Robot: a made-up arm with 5 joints.
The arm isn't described. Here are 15 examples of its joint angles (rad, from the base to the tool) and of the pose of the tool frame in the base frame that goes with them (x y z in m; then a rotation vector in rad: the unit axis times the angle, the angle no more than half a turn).
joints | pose
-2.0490 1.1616 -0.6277 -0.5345 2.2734 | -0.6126 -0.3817 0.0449 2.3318 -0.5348 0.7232
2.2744 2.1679 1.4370 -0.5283 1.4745 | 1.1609 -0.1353 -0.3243 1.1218 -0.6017 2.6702
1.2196 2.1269 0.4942 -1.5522 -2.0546 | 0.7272 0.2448 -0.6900 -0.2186 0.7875 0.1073
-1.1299 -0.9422 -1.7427 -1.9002 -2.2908 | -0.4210 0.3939 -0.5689 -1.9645 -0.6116 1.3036
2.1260 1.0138 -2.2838 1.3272 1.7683 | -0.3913 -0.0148 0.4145 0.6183 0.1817 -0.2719
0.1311 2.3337 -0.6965 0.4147 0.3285 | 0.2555 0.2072 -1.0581 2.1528 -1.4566 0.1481
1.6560 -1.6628 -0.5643 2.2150 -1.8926 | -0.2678 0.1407 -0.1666 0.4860 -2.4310 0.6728
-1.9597 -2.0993 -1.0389 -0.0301 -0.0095 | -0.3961 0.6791 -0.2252 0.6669 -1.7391 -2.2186
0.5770 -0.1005 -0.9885 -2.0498 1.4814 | 0.5777 -0.1214 -0.0553 0.1606 1.9221 1.2207
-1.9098 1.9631 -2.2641 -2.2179 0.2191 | 0.2210 -0.1554 -0.3478 0.8069 1.2913 1.4791
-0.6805 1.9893 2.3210 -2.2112 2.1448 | -0.5257 -0.0440 0.7243 -1.5179 1.0050 1.9383
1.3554 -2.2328 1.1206 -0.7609 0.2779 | 0.0886 0.5951 -0.9631 -0.6481 -1.4091 -1.9446
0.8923 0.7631 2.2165 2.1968 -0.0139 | -0.6514 0.7301 -0.3592 -0.9617 -1.0622 -1.9880
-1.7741 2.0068 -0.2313 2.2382 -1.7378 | -0.8084 0.3926 0.6197 0.0690 0.9852 2.3793
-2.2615 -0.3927 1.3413 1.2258 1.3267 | 0.6174 0.4894 0.9631 -0.7108 1.4319 1.6304
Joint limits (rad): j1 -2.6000..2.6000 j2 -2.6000..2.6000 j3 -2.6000..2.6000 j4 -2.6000..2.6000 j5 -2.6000..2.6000
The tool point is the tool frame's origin. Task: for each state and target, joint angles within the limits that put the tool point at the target. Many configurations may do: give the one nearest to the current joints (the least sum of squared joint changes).
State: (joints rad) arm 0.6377 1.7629 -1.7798 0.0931 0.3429
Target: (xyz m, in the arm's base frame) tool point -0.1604 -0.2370 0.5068
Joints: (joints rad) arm 1.0548 1.4232 -2.2889 -0.2572 0.4230
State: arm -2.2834 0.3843 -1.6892 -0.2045 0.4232
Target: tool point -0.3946 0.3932 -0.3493
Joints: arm -2.5295 -0.1054 -1.8294 0.0818 0.3809
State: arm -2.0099 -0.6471 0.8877 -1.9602 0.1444
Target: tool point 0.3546 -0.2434 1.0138
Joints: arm -2.3770 0.1612 1.0506 -2.3469 0.3349
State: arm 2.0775 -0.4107 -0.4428 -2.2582 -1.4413
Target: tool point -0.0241 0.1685 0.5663
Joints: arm 2.1429 -0.4984 -1.1869 -1.9149 -1.4696
